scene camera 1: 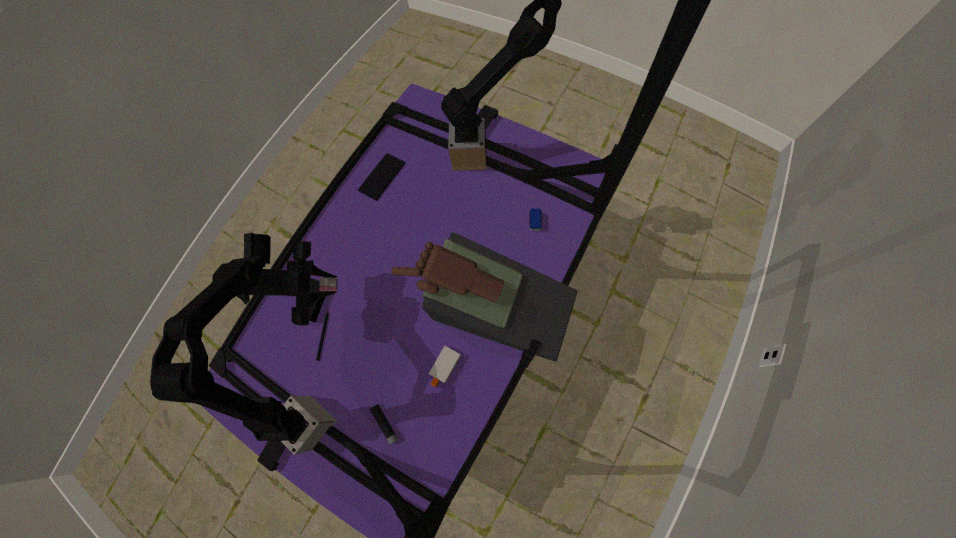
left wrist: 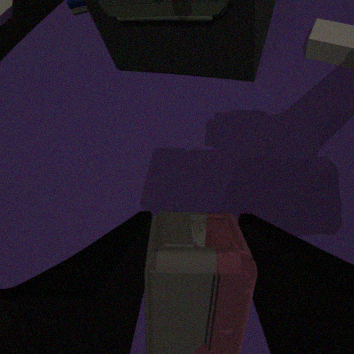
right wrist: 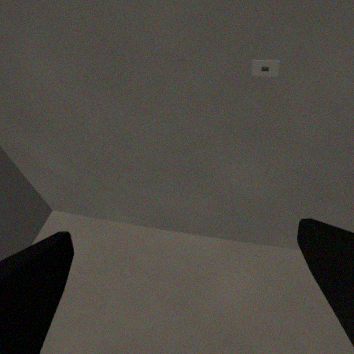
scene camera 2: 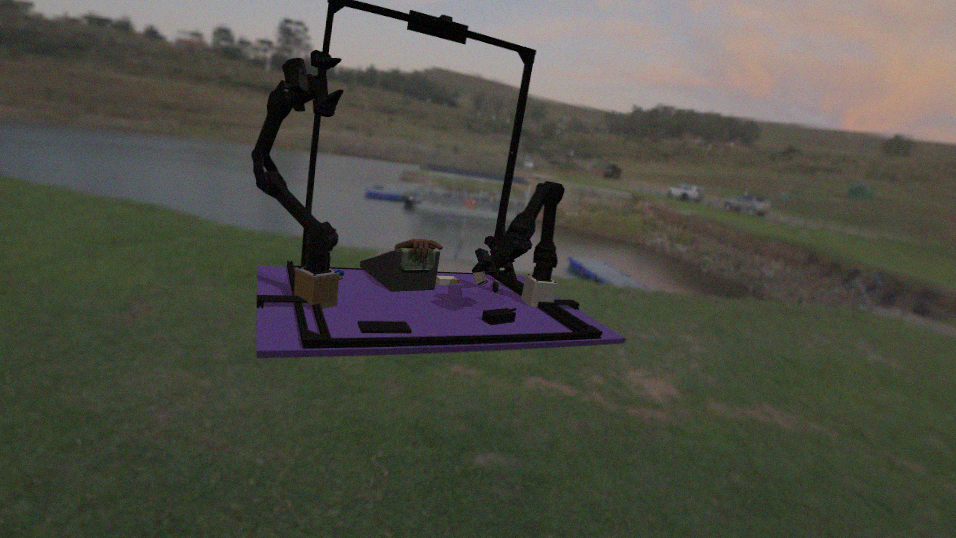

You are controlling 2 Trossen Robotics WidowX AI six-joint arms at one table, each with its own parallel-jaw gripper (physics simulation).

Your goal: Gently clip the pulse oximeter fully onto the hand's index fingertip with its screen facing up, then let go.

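Where they show: left gripper, between the fingertips: [scene camera 1: 336, 284] [left wrist: 194, 223] [scene camera 2: 474, 272]; right gripper, between the fingertips: [right wrist: 186, 236] [scene camera 2: 341, 74]; left arm's base, origin of its link: [scene camera 1: 292, 425] [scene camera 2: 541, 278]; right arm's base, origin of its link: [scene camera 1: 466, 132] [scene camera 2: 317, 270].
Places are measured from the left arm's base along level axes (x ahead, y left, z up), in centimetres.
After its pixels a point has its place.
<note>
The pulse oximeter [scene camera 1: 327, 284] @[y 12.4, x 31.7, z 5.7 cm] [scene camera 2: 479, 277] @[y 15.5, x 32.4, z 3.1 cm] [left wrist: 197, 285] @[y 13.3, x 31.3, z 5.4 cm], grey-white on one side and red on the other, is held between the fingers of my left gripper [scene camera 1: 328, 284] @[y 11.5, x 32.9, z 3.8 cm] [left wrist: 194, 223] @[y 11.5, x 32.9, z 3.8 cm], which is shut on it. In scene camera 1 it is above the mat, left of the brown hand [scene camera 1: 454, 269] @[y -10.5, x 51.5, z 8.2 cm] [scene camera 2: 419, 245] @[y -2.5, x 50.9, z 8.4 cm] and apart from it. The hand's index finger [scene camera 1: 405, 271] points left toward the oximeter in scene camera 1. The hand lies on a green pad on a dark wedge. My right gripper [scene camera 2: 334, 81] @[y 22.2, x 85.4, z 60.2 cm] [right wrist: 186, 236] @[y 22.2, x 85.4, z 60.2 cm] is open and empty, raised high above the table. The oximeter's screen cannot be made out.
The dark wedge [scene camera 1: 548, 321] @[y -33.1, x 57.0, z -6.0 cm] [scene camera 2: 384, 271] @[y -10.8, x 61.2, z -4.9 cm] bears the green pad [scene camera 1: 514, 294] @[y -23.1, x 56.5, z -0.5 cm]. A white box [scene camera 1: 445, 363] @[y -18.7, x 34.1, z -7.7 cm] [left wrist: 330, 42] @[y -16.2, x 35.0, z -7.7 cm], a black cylinder [scene camera 1: 383, 422] @[y -15.3, x 13.2, z -8.0 cm], a thin black stick [scene camera 1: 322, 336] @[y 12.4, x 19.2, z -9.7 cm], a blue object [scene camera 1: 535, 218] @[y -14.9, x 78.6, z -7.3 cm] and a flat black slab [scene camera 1: 381, 176] @[y 31.0, x 65.4, z -9.7 cm] [scene camera 2: 384, 327] @[y 32.5, x 65.8, z -9.7 cm] lie on the purple table.
</note>
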